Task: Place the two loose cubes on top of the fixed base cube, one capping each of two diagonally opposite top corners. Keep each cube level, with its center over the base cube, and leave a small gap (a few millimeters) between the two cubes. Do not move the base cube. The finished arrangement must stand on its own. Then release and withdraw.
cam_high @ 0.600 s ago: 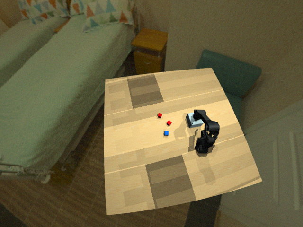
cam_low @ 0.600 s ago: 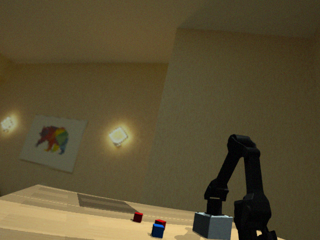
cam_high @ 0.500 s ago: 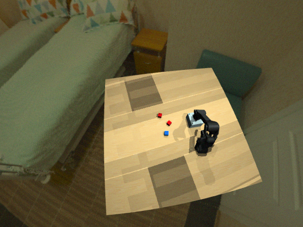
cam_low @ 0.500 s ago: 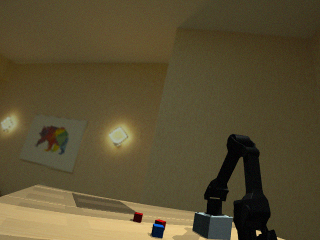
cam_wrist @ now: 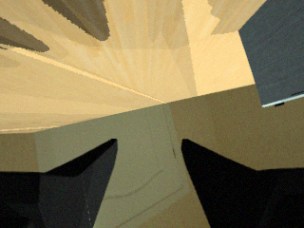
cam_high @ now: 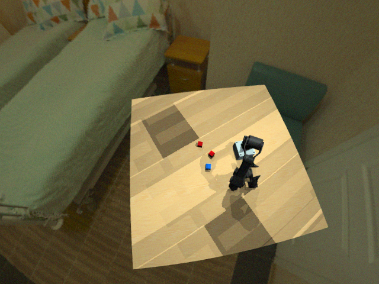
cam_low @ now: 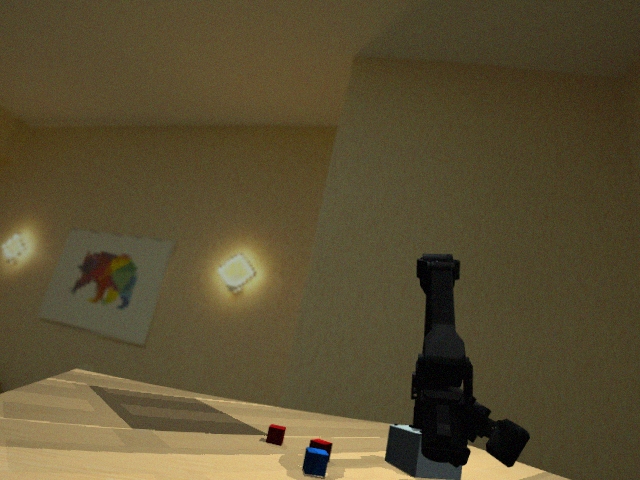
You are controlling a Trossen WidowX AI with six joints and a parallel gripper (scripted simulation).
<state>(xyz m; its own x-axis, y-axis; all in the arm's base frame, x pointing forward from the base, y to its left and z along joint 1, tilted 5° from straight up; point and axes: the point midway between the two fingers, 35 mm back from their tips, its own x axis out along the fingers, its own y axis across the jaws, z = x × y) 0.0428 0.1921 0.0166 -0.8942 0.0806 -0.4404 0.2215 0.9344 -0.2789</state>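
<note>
My gripper tip is now 290 mm short of the blue base cube, 170 mm to the left of it and 80 mm above it.
</note>
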